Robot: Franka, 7 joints.
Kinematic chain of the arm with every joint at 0, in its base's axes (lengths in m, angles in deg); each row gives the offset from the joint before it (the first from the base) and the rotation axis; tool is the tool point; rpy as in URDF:
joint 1: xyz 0 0 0.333 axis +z
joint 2: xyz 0 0 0 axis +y
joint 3: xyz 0 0 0.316 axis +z
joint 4: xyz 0.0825 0 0 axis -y
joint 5: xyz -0.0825 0 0.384 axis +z
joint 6: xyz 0 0 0 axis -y
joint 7: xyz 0.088 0 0 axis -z
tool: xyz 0 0 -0.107 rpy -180 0 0
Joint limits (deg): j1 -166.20..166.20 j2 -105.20..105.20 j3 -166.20..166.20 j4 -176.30..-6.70 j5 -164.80..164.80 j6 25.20..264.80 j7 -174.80..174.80
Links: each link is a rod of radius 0.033 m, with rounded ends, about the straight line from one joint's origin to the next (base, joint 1, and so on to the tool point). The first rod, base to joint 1, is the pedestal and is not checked.
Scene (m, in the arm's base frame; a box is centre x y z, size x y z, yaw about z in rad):
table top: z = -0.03
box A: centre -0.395 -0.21 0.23 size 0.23 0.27 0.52 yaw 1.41
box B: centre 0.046 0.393 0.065 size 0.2 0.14 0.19 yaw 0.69
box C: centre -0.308 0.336 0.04 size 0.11 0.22 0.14 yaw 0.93
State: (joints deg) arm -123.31 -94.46 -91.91 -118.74 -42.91 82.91 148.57
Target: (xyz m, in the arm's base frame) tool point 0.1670 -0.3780 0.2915
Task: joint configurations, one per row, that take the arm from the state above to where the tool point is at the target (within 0.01 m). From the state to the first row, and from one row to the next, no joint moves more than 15 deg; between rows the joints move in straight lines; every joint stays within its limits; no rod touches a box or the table.
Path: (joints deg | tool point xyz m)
1: -114.40 -81.31 -79.87 -118.48 -41.54 88.71 148.57 | -0.4190 0.2883 0.3629
2: -105.50 -68.15 -67.84 -118.21 -40.16 94.51 148.57 | -0.4670 0.1695 0.4909
3: -96.59 -55.00 -55.80 -117.95 -38.79 100.31 148.57 | -0.4665 -0.0079 0.5910
4: -87.69 -41.85 -43.77 -117.68 -37.42 106.11 148.57 | -0.3950 -0.2099 0.6442
5: -73.29 -29.45 -34.82 -126.16 -35.73 108.10 148.57 | -0.2164 -0.3959 0.5560
6: -58.90 -17.05 -25.88 -134.64 -34.04 110.09 148.57 | -0.0034 -0.4497 0.4292
7: -44.50 -4.65 -16.94 -143.11 -32.36 112.08 148.57 | 0.1670 -0.3780 0.2915

